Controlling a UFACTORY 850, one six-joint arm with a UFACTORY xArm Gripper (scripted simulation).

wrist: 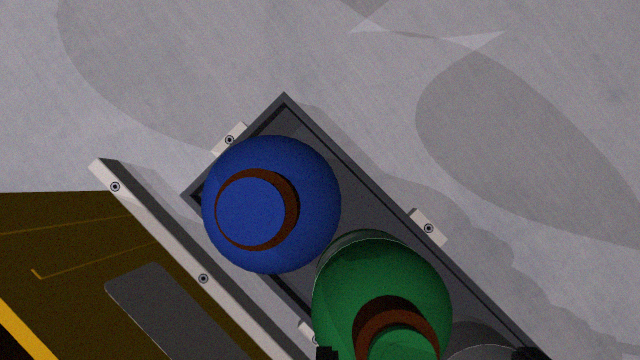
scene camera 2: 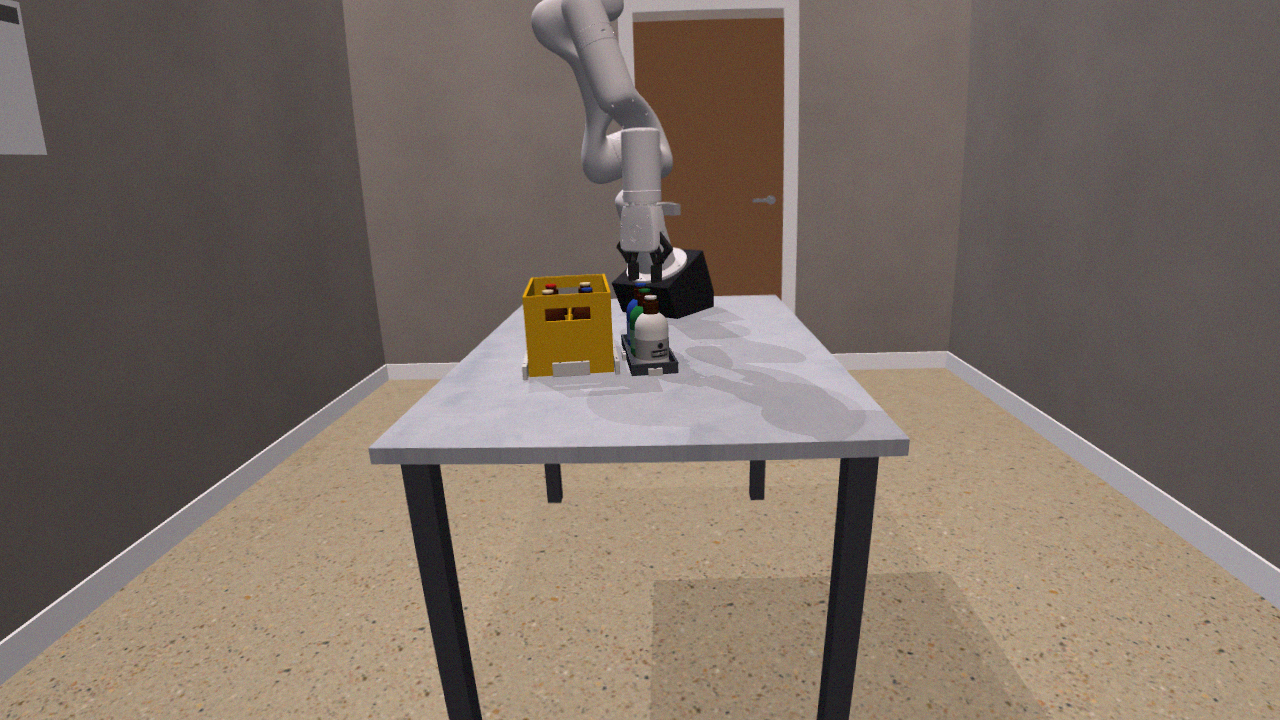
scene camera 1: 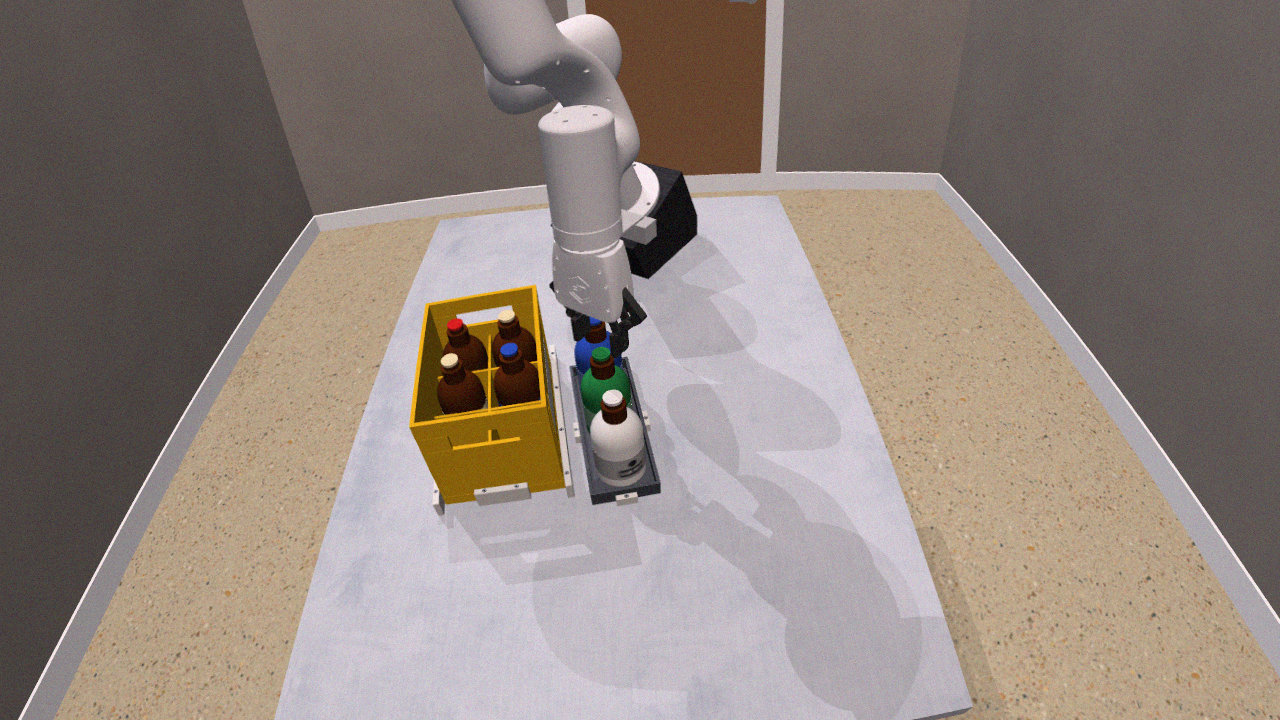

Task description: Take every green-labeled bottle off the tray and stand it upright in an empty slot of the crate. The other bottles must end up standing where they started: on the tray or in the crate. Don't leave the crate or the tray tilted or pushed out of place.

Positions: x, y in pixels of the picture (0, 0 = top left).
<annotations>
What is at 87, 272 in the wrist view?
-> A yellow crate.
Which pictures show the yellow crate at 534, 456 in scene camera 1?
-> The wrist view, scene camera 2 and scene camera 1: all of them.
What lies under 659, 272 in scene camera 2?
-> The gripper.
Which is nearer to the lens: the white-labeled bottle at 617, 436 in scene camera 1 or the blue-labeled bottle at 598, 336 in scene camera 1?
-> The white-labeled bottle.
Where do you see a white-labeled bottle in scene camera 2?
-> At 651, 328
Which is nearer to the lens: the green-labeled bottle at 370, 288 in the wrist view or the dark tray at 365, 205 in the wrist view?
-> The green-labeled bottle.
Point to a dark tray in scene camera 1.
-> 649, 484
</annotations>
